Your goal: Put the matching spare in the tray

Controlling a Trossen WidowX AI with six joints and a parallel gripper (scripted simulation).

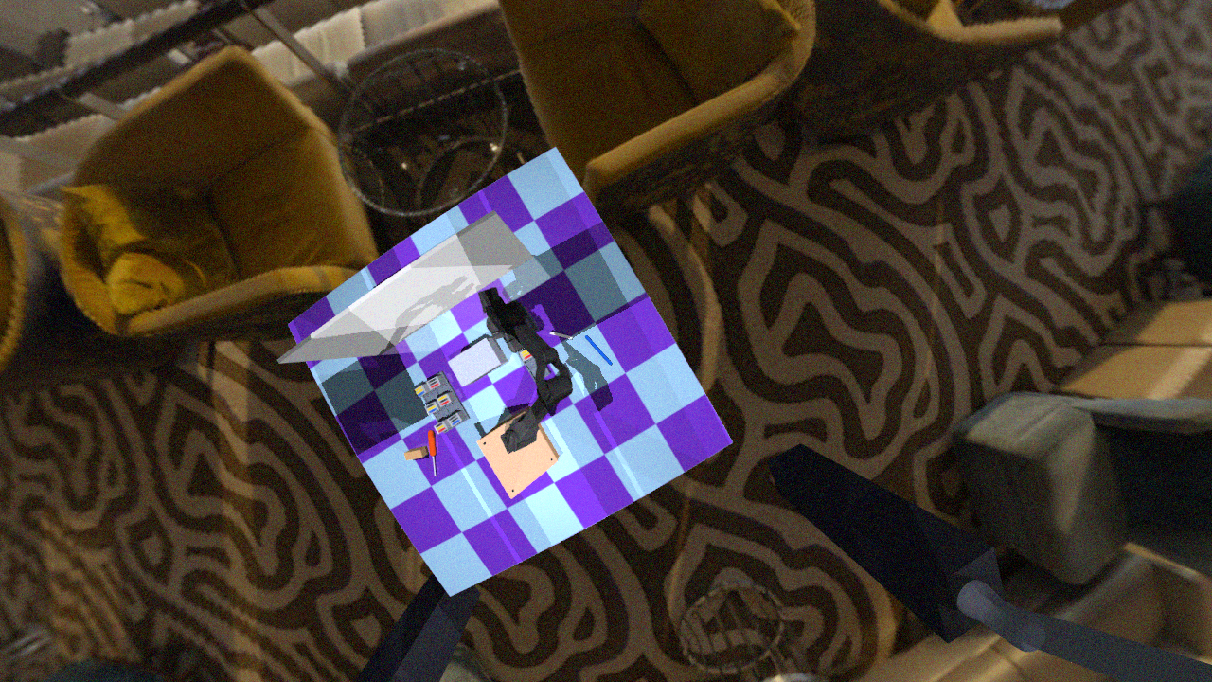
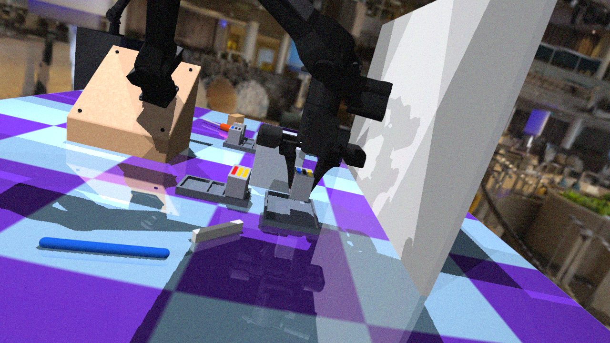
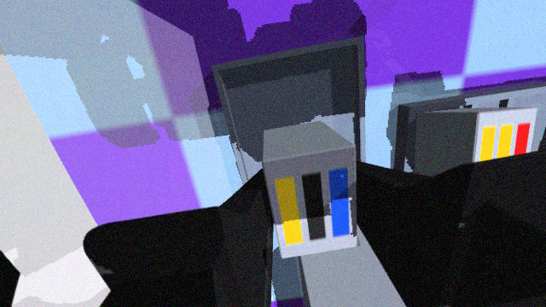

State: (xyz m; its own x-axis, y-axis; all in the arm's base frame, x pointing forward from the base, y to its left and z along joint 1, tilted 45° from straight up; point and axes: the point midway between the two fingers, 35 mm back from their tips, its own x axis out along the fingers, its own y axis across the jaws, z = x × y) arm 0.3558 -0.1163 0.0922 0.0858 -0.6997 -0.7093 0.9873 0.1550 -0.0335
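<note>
Now: the grey spare block 2 cm above my gripper tip. Also, from my gripper tip: dark grey tray (1 cm behind, 4 cm below); grey rack (15 cm behind, 4 cm below); white bar (10 cm behind, 14 cm to the right, 4 cm below).
</note>
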